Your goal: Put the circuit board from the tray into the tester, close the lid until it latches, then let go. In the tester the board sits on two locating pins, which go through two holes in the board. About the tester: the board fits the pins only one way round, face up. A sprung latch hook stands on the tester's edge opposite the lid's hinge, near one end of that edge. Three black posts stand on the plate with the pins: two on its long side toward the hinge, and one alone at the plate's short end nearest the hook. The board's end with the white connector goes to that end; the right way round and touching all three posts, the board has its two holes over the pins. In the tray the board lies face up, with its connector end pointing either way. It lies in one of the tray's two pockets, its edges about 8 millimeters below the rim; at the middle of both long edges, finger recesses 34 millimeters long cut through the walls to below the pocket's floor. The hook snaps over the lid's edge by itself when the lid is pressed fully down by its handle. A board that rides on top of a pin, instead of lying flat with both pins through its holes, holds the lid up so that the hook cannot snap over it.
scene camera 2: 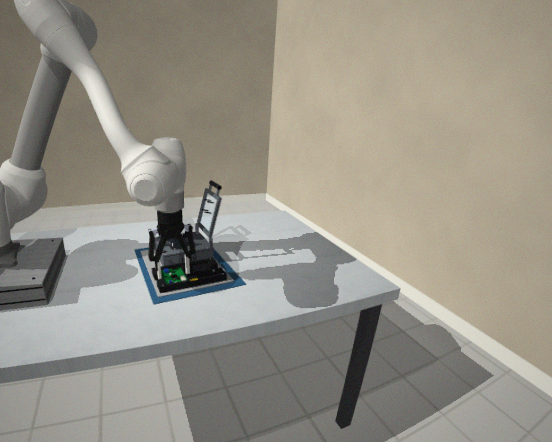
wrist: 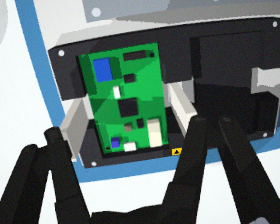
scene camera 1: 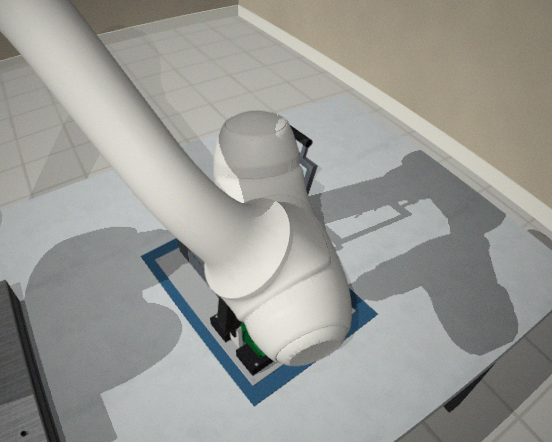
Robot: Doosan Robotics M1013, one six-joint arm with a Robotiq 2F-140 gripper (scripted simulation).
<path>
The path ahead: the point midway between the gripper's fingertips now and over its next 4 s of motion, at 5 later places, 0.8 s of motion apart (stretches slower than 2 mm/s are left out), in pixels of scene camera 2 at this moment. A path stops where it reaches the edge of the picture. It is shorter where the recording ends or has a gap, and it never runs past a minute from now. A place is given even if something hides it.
My gripper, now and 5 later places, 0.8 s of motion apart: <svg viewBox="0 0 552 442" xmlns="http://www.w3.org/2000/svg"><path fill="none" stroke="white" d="M174 276L174 276L172 272L170 270L170 256L169 250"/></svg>
</path>
